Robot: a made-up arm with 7 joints. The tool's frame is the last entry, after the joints.
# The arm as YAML. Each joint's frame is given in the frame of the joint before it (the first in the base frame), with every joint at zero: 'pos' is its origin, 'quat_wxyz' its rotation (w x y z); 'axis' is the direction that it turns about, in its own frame. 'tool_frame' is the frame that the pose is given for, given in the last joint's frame.
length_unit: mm
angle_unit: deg
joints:
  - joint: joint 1
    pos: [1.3, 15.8, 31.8]
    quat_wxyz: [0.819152, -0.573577, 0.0, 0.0]
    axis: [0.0, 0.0, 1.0]
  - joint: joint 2
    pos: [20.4, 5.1, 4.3]
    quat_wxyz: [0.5, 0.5, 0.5, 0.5]
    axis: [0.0, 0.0, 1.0]
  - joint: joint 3
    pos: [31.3, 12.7, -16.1]
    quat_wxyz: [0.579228, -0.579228, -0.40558, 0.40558]
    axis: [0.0, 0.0, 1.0]
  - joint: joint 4
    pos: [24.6, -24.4, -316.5]
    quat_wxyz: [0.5, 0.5, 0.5, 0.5]
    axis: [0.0, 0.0, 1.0]
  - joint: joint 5
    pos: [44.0, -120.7, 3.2]
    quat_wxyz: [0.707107, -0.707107, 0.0, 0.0]
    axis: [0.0, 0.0, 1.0]
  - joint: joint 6
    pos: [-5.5, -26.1, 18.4]
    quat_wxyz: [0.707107, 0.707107, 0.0, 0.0]
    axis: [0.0, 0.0, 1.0]
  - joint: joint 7
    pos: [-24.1, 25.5, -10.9]
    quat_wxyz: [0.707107, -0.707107, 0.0, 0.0]
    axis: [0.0, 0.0, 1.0]
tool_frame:
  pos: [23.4, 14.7, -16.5]
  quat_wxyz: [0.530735, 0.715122, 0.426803, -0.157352]
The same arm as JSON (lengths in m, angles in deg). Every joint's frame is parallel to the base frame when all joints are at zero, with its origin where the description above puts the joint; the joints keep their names.
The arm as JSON. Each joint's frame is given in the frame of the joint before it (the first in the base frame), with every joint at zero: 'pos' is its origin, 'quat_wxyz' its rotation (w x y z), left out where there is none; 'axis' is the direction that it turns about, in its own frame. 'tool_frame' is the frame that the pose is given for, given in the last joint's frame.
{"length_unit": "m", "angle_unit": "deg", "joints": [{"joint": "joint 1", "pos": [0.0013, 0.0158, 0.0318], "axis": [0.0, 0.9397, 0.342]}, {"joint": "joint 2", "pos": [0.0204, 0.0058, -0.0033], "axis": [1.0, 0.0, 0.0]}, {"joint": "joint 3", "pos": [-0.0161, 0.0226, -0.0251], "axis": [0.0, 0.0, 1.0]}, {"joint": "joint 4", "pos": [0.0244, 0.0246, -0.3165], "axis": [0.0, 1.0, 0.0]}, {"joint": "joint 5", "pos": [-0.044, 0.0032, -0.1207], "axis": [0.0, 0.0, 1.0]}, {"joint": "joint 6", "pos": [0.0055, 0.0261, 0.0184], "axis": [0.0, 1.0, 0.0]}, {"joint": "joint 7", "pos": [0.0241, -0.0109, 0.0255], "axis": [0.0, 0.0, 1.0]}], "tool_frame": {"pos": [-0.0234, -0.0147, -0.0165], "quat_wxyz": [0.157352, -0.426803, 0.715122, 0.530735]}}
